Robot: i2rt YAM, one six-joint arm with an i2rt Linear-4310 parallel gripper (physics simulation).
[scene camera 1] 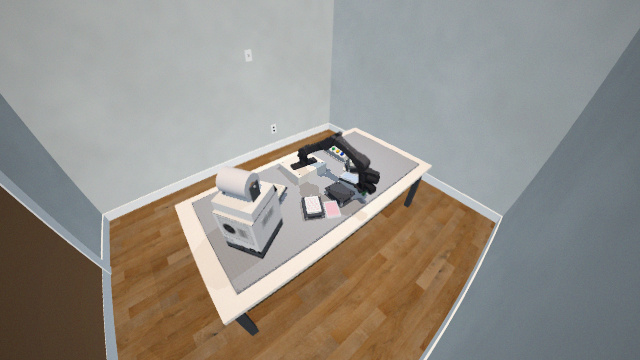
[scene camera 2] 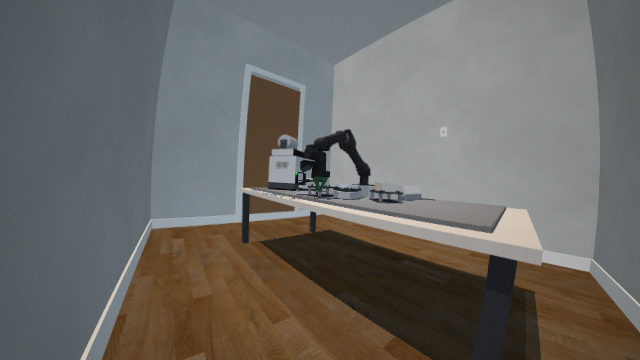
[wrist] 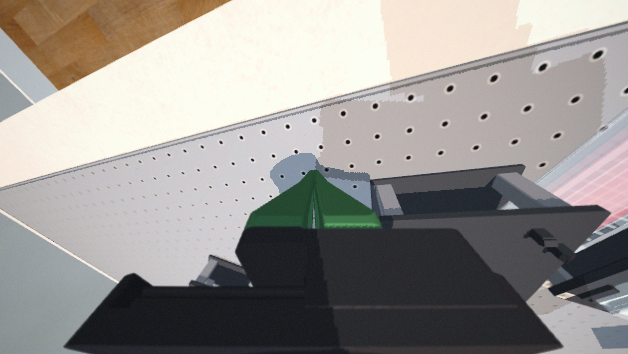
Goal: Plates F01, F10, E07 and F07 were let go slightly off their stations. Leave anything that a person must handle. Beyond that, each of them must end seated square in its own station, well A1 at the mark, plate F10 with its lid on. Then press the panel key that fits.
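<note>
My gripper (scene camera 1: 364, 194) (scene camera 2: 320, 194) (wrist: 313, 176) is shut, its green fingertips together with nothing between them. It points down low over the mat, beside a dark, open-sided station (scene camera 1: 340, 191) (wrist: 487, 245). A pink plate (scene camera 1: 332, 209) (wrist: 595, 175) lies flat on the mat beyond that station. A white plate with pink wells (scene camera 1: 313, 204) sits on a dark station to the left of the pink one. A pale blue plate (scene camera 1: 349, 177) shows partly behind the arm. The key panel (scene camera 1: 337, 151) has green, yellow and blue keys. Plate labels, A1 marks and the lid cannot be made out.
A large white instrument (scene camera 1: 250, 222) (scene camera 2: 282, 172) stands at the table's left end in scene camera 1. The arm's pale base (scene camera 1: 302, 172) is at the back edge. A beige block on dark legs (scene camera 2: 386, 188) stands to the right in scene camera 2. The perforated mat (wrist: 450, 110) borders the table edge (wrist: 250, 75).
</note>
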